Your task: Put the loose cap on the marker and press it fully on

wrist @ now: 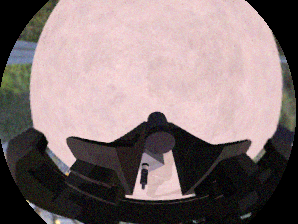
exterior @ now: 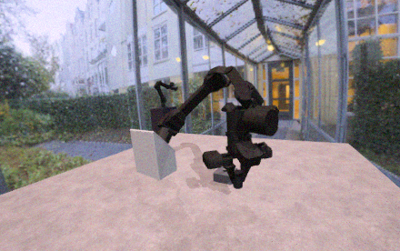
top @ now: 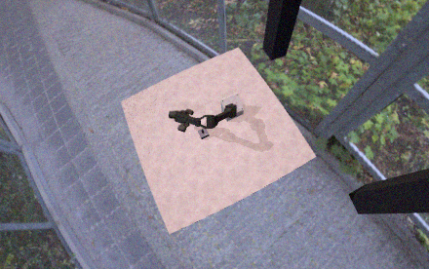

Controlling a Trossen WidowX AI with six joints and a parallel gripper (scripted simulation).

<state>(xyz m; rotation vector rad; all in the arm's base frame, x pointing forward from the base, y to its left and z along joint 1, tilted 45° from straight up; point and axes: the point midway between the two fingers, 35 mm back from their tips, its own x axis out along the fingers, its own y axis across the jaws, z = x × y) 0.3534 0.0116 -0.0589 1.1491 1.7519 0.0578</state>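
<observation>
My gripper tip is 9 cm past the dark holder block, 10 cm to the right of it and 5 cm above it. Round my gripper tip: dark marker cap (1 cm above).
</observation>
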